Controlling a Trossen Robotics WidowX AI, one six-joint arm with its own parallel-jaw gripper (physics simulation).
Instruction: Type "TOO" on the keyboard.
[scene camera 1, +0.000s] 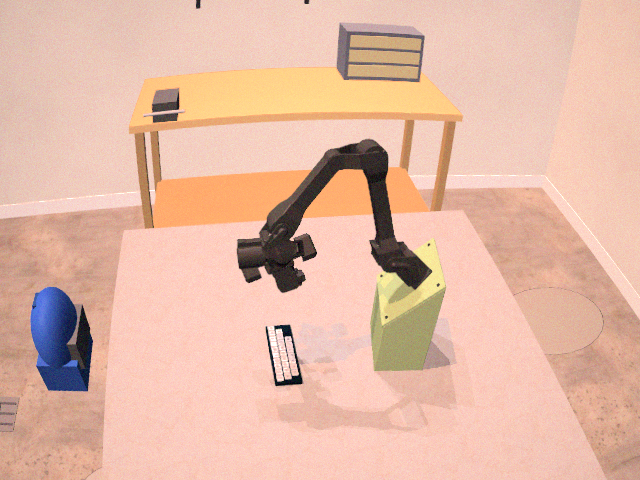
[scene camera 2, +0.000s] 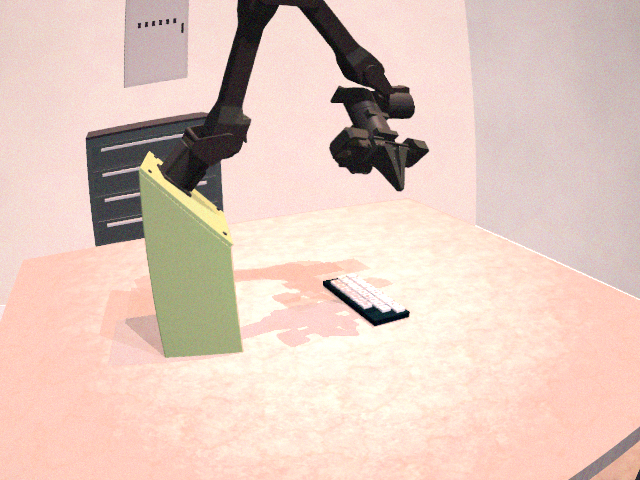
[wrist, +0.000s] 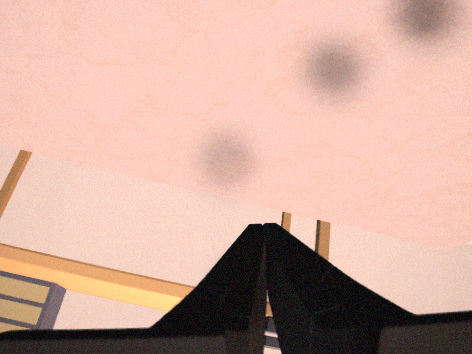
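Pixels of known places: gripper, fingertip midpoint: (scene camera 2: 401, 190) (wrist: 262, 236); arm's base, link origin: (scene camera 1: 418, 275) (scene camera 2: 172, 180).
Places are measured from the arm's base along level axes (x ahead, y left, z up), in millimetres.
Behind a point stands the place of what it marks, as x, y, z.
Observation:
The keyboard (scene camera 1: 283, 356) @(317, -111, -256) (scene camera 2: 366, 296) @(301, -140, -253), dark with pale keys, lies flat on the table (scene camera 1: 180, 413) @(654, -46, -270) (scene camera 2: 320, 408) @(0, -339, -271). Its key letters are too small to read. It does not show in the wrist view. My gripper (scene camera 2: 400, 189) @(279, -240, -37) (wrist: 262, 236) @(279, -240, -37) is shut and empty, its two black fingertips together. It hangs high above the table, well clear of the keyboard, and points slantwise down toward the table edge on the wooden desk's side. In scene camera 1 its body hides the fingertips.
The arm stands on a green pedestal (scene camera 1: 403, 335) @(69, 66, -125) (scene camera 2: 193, 289) @(-32, -97, -153) beside the keyboard. A wooden desk (scene camera 1: 289, 95) with a drawer box (scene camera 1: 382, 54) stands beyond the table. A blue object (scene camera 1: 54, 328) stands past the table's left edge. Blurred dark spots overlie the wrist view.

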